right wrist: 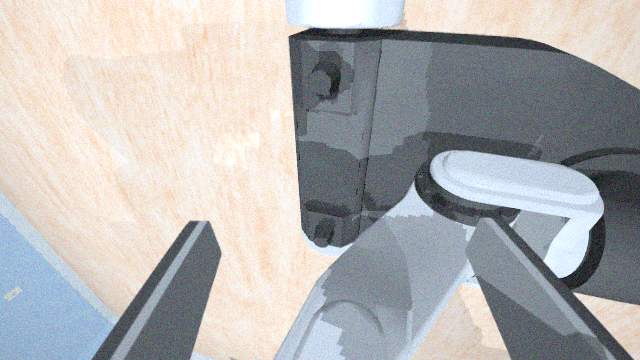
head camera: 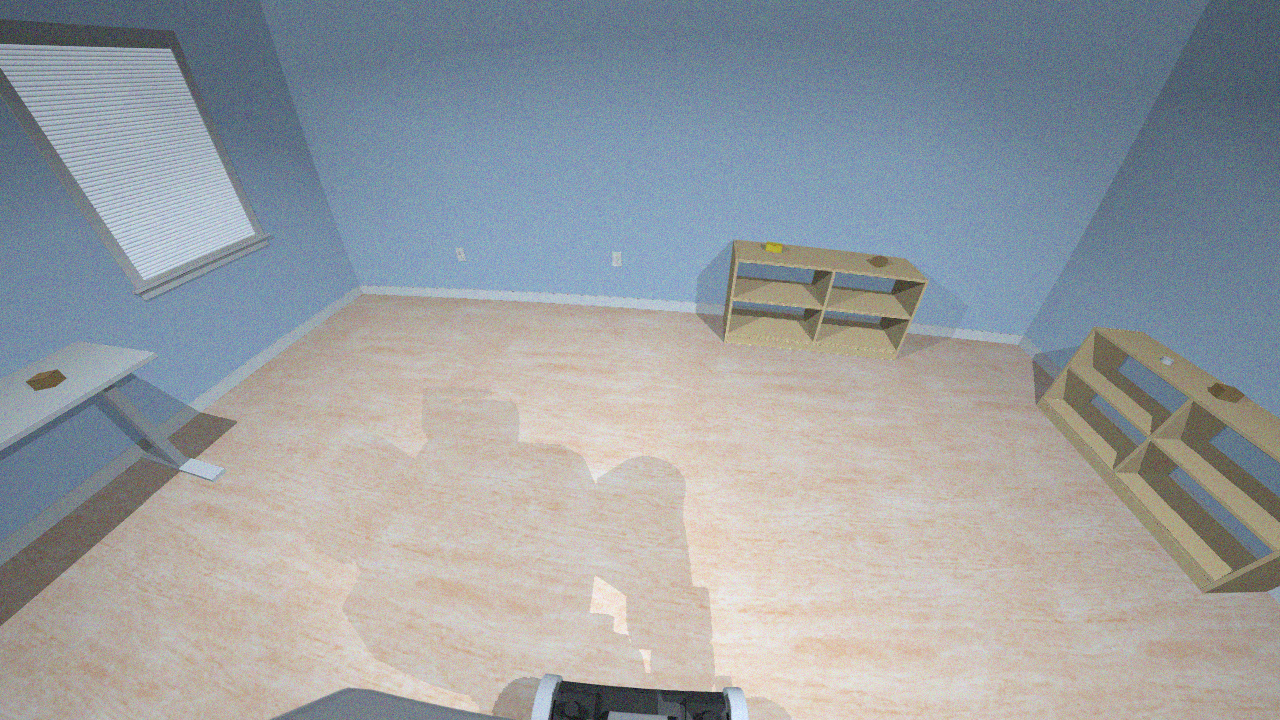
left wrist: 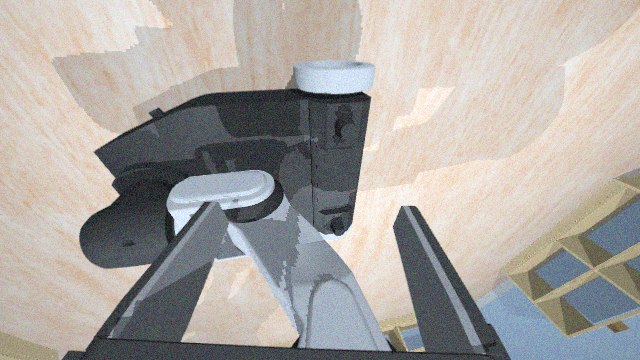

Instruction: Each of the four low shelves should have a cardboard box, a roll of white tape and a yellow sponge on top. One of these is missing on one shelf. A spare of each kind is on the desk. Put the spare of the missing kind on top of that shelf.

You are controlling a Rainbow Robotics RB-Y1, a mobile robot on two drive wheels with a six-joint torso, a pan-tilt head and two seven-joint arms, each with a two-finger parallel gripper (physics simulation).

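Places are measured from the robot's base along level axes (x ahead, y left, z up), in millimetres.
Pixels of known places: left gripper, fingertip midpoint: (left wrist: 309,214); right gripper, fingertip midpoint: (right wrist: 343,236).
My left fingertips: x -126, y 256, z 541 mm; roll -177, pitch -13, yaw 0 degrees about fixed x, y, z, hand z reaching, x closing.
Note:
Behind a point stands the place of what it marks.
In the head view, the back low shelf (head camera: 823,257) @[x 2211, y -1033, z 610 mm] carries a yellow sponge (head camera: 774,247) @[x 2245, y -709, z 642 mm] at its left and a cardboard box (head camera: 878,261) @[x 2110, y -1358, z 650 mm] at its right; no tape shows on it. The right low shelf (head camera: 1120,339) @[x 1393, y -2559, z 611 mm] carries white tape (head camera: 1166,360) @[x 1177, y -2614, z 629 mm] and a cardboard box (head camera: 1225,392) @[x 903, y -2610, z 650 mm]; its near end is cut off. The desk (head camera: 98,358) @[x 717, y 2572, z 720 mm] at the left edge bears a cardboard box (head camera: 46,379) @[x 515, y 2527, z 762 mm]; the rest of it is out of frame. My left gripper (left wrist: 309,214) @[x -126, y 256, z 541 mm] and right gripper (right wrist: 342,221) @[x -99, y -209, z 545 mm] are open and empty, over my base, away from shelves and desk.
A desk leg with a white foot (head camera: 202,469) stands on the floor at the left. A window (head camera: 134,152) @[x 1587, y 2954, z 1501 mm] is in the left wall. In the left wrist view, a shelf (left wrist: 525,282) @[x 2084, y -1644, z 171 mm] shows at the right, with a small brown thing (left wrist: 617,326) @[x 2112, y -1357, z 633 mm] at its top. My shadow lies on the floor.

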